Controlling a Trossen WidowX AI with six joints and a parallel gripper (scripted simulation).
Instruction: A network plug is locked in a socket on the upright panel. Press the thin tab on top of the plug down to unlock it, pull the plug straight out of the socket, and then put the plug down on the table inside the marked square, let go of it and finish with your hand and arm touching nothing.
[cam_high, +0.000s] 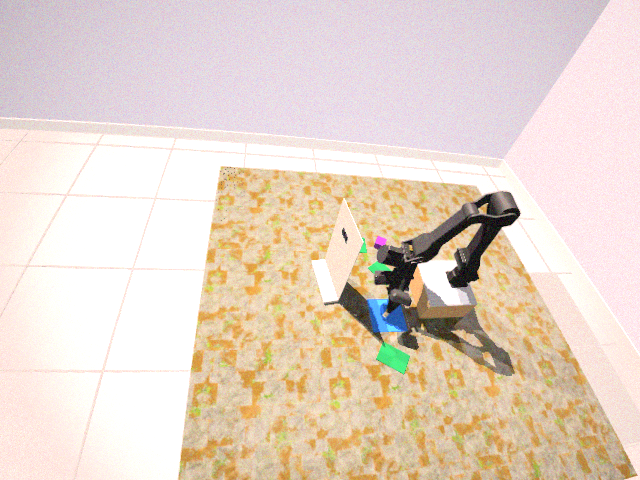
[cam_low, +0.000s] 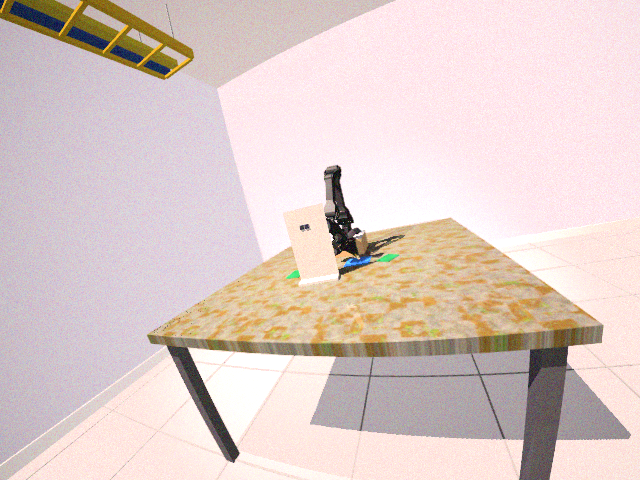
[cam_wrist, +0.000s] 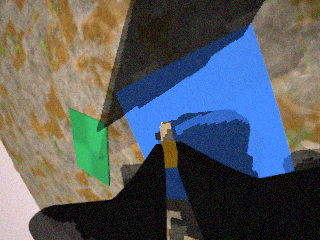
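The blue marked square is 1 cm behind my gripper tip and 3 cm below it. Also, from my gripper tip: yellowish plug right at my gripper tip; then cream panel 17 cm ahead, 15 cm to the right, 11 cm above.
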